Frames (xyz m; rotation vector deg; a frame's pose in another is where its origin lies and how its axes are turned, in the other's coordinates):
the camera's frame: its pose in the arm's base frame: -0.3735 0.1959 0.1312 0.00 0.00 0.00
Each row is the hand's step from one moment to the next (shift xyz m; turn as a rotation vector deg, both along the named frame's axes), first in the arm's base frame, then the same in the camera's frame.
Working: the arm's base frame: its pose in the camera's frame: 0.3735 -0.1959 -0.1312 0.00 0.00 0.00

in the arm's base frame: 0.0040 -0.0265 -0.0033 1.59 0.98 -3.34
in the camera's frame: 0.0040 -0.0265 -0.0033 1.59 0.98 -3.34
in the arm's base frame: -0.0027 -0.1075 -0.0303 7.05 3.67 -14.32
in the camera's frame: -0.0027 -0.1075 -0.0303 7.05 3.67 -14.32
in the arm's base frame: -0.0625 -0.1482 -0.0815 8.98 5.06 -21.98
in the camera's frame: -0.0625 -0.1482 -0.0815 8.98 5.06 -21.98
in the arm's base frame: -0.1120 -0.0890 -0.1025 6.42 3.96 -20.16
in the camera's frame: -0.1120 -0.0890 -0.1025 6.42 3.96 -20.16
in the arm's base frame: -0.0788 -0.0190 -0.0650 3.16 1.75 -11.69
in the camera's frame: -0.0788 -0.0190 -0.0650 3.16 1.75 -11.69
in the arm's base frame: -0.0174 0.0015 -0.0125 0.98 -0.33 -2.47
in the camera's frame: -0.0174 0.0015 -0.0125 0.98 -0.33 -2.47
